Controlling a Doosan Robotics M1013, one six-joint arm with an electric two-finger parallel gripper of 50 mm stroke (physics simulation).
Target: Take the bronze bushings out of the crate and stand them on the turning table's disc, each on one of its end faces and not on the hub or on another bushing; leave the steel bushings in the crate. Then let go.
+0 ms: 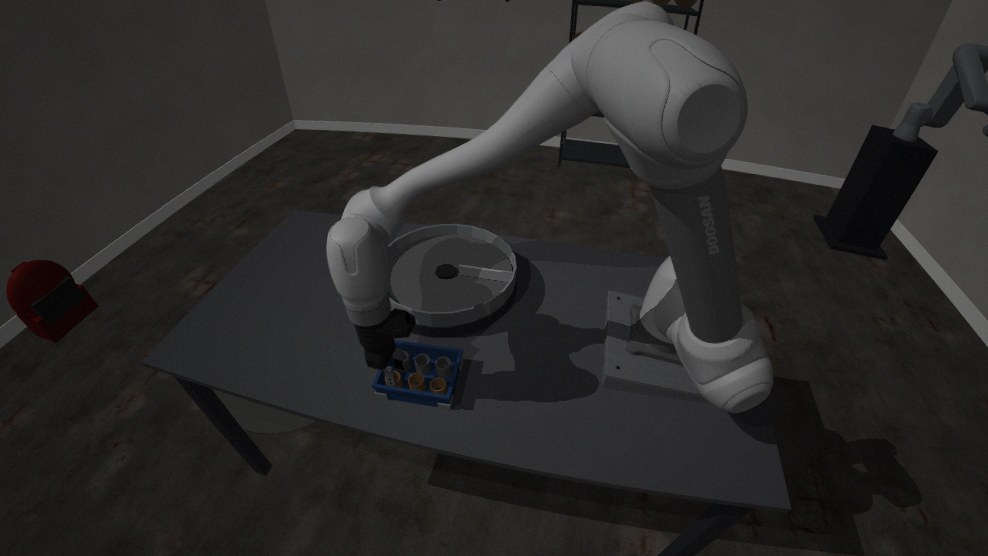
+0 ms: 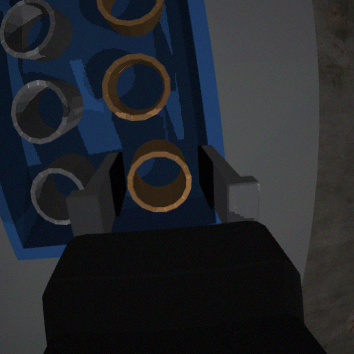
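Pixels of known places: gripper, fingertip midpoint: (image 1: 396, 375) (image 2: 160, 167); arm's base, link origin: (image 1: 660, 337).
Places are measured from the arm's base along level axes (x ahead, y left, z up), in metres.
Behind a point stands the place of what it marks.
Observation:
The blue crate (image 1: 418, 397) {z -0.006, x 0.545, y 0.349 m} (image 2: 213, 90) {z 0.014, x 0.569, y 0.354 m} holds three bronze bushings in one row and three steel bushings in the other, all upright. My gripper (image 1: 394, 371) {z 0.019, x 0.610, y 0.324 m} (image 2: 160, 167) {z 0.019, x 0.610, y 0.324 m} is open over the crate's end, its fingers on either side of the end bronze bushing (image 2: 160, 208) {z 0.007, x 0.640, y 0.323 m} with a gap at each side. The middle bronze bushing (image 1: 415, 382) {z -0.025, x 0.577, y 0.300 m} (image 2: 135, 116) {z 0.007, x 0.583, y 0.311 m} and the far bronze bushing (image 1: 438, 385) {z -0.020, x 0.518, y 0.294 m} (image 2: 132, 26) {z 0.002, x 0.530, y 0.310 m} stand beyond it. The left finger partly hides the nearest steel bushing (image 2: 59, 220) {z 0.007, x 0.647, y 0.257 m}. The turning table's disc (image 1: 421, 290) {z 0.017, x 0.676, y 0.027 m} shows no bushing on its visible part; my arm covers its left edge.
A raised rim (image 1: 452, 318) {z 0.034, x 0.544, y 0.120 m} surrounds the disc, with a dark hub (image 1: 445, 271) {z 0.025, x 0.637, y -0.064 m} at its centre and a light bar (image 1: 483, 273) {z 0.039, x 0.520, y -0.072 m} from near the hub to the rim. The steel bushings (image 1: 422, 364) {z 0.007, x 0.568, y 0.268 m} (image 2: 75, 106) {z -0.010, x 0.576, y 0.272 m} stand beside the bronze row. My arm's base plate (image 1: 625, 376) {z 0.013, x 0.088, y 0.167 m} is at the right.

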